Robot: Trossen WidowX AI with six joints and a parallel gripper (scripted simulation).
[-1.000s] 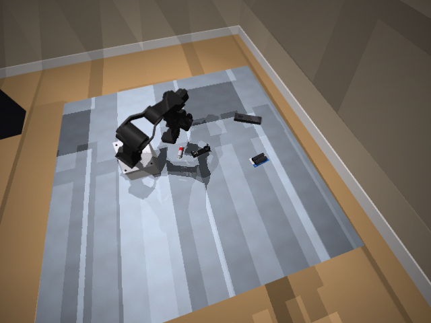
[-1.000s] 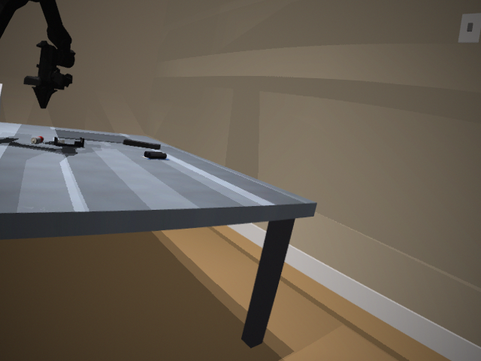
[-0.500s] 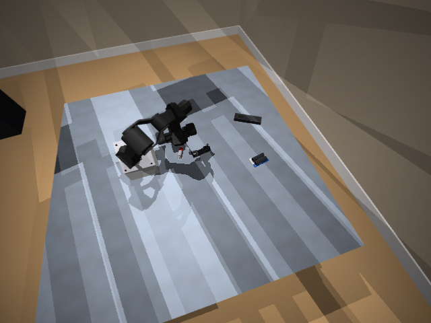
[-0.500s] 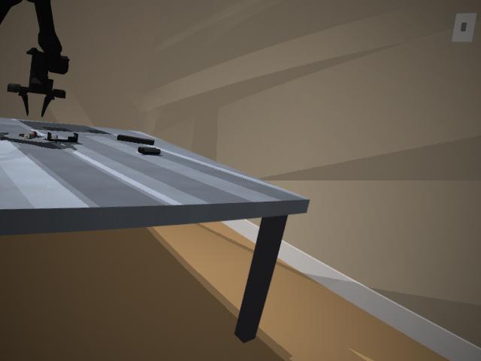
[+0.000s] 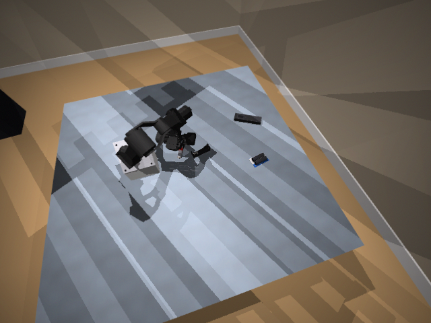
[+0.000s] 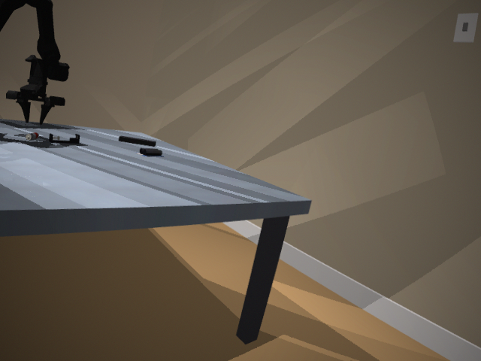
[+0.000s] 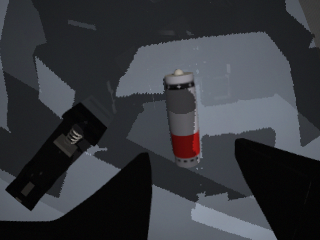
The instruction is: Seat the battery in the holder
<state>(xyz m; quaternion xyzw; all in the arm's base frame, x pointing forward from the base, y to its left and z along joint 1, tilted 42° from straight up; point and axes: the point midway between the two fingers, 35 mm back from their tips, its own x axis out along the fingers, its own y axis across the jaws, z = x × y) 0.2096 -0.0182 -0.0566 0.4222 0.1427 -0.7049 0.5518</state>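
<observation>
My gripper tip is 4 cm above the grey battery. Also, from my gripper tip: long dark bar (44 cm ahead, 9 cm to the left, 4 cm below).
</observation>
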